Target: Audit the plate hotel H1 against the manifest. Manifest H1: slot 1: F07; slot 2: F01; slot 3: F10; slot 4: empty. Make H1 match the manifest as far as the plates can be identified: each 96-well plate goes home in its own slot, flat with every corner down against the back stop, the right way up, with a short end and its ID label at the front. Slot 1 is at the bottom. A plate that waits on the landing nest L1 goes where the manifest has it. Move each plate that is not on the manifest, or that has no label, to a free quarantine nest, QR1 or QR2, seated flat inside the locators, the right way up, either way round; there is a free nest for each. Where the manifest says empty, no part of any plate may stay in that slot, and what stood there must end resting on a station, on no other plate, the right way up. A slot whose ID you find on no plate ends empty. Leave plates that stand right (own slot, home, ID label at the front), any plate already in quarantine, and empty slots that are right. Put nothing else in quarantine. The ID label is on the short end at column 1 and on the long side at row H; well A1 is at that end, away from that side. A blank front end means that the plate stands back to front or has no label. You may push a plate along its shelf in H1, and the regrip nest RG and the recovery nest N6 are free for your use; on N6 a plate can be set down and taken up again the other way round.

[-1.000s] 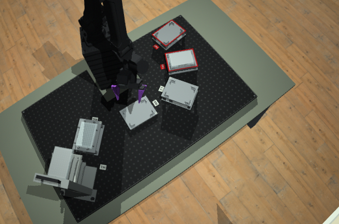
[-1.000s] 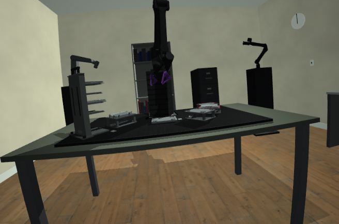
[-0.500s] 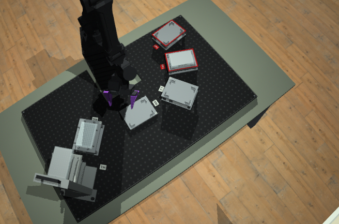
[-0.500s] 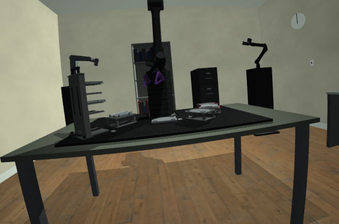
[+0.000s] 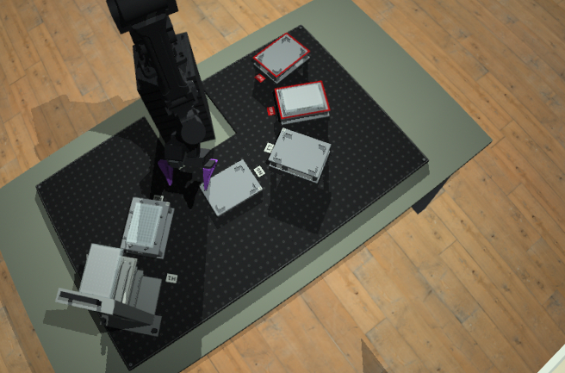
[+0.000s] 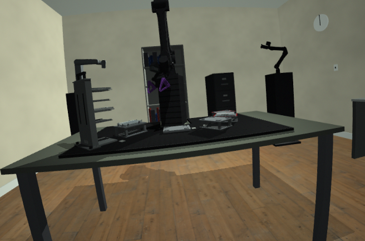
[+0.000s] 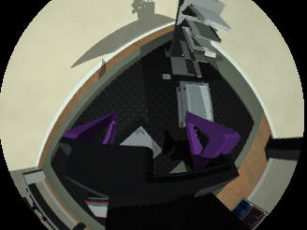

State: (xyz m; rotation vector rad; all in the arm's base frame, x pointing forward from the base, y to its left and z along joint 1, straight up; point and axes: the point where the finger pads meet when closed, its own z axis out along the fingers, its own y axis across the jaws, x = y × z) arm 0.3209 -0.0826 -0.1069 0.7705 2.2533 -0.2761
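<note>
The regrip nest RG is 3 cm behind my hand, 17 cm to the right of it and 19 cm below it. Round my hand: N6 tag: 4 cm behind, 21 cm to the left, 25 cm below; then recovery nest N6: 4 cm behind, 11 cm to the left, 24 cm below; then grey 96-well plate: 12 cm ahead, 29 cm to the right, 4 cm above.
</note>
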